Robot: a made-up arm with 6 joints. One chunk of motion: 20 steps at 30 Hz.
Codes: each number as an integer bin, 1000 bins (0 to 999) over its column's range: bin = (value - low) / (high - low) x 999, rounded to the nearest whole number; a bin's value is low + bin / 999 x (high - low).
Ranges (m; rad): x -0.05..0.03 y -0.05..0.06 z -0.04..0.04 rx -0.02..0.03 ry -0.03..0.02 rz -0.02..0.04
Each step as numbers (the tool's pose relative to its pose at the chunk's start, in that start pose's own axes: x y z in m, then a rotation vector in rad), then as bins.
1 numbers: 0.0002 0.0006 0.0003 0.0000 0.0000 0.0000
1 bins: 627 460 503 400 599 333
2 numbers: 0.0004 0.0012 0.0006 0.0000 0.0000 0.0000
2 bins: 629 465 507 400 599 333
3 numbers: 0.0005 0.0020 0.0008 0.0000 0.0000 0.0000
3 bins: 631 472 509 400 599 333
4 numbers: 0.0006 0.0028 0.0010 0.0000 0.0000 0.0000
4 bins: 632 480 512 400 599 333
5 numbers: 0.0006 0.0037 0.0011 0.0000 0.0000 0.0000
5 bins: 632 488 513 400 599 333
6 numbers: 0.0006 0.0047 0.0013 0.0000 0.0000 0.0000
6 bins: 632 497 516 400 599 333
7 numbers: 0.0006 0.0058 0.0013 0.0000 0.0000 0.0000
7 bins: 632 507 516 400 599 333
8 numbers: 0.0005 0.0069 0.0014 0.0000 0.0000 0.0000
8 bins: 631 517 517 400 599 333
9 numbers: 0.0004 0.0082 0.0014 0.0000 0.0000 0.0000
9 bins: 629 529 517 400 599 333
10 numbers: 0.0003 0.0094 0.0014 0.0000 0.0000 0.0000
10 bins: 628 539 517 400 599 333
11 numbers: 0.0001 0.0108 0.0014 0.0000 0.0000 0.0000
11 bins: 626 552 517 400 599 333
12 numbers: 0.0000 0.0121 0.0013 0.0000 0.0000 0.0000
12 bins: 624 564 516 400 599 333
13 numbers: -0.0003 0.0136 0.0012 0.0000 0.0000 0.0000
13 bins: 621 578 514 400 599 333
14 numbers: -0.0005 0.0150 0.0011 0.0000 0.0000 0.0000
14 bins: 618 590 513 400 599 333
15 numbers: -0.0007 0.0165 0.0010 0.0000 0.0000 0.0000
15 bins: 616 604 512 400 599 333
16 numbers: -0.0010 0.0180 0.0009 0.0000 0.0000 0.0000
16 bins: 612 618 511 400 599 333
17 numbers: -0.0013 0.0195 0.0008 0.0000 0.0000 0.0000
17 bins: 608 631 509 400 599 333
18 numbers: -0.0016 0.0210 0.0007 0.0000 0.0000 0.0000
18 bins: 604 645 508 400 599 333
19 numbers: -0.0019 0.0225 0.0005 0.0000 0.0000 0.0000
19 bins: 601 658 506 400 599 333
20 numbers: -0.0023 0.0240 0.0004 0.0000 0.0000 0.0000
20 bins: 596 672 504 400 599 333
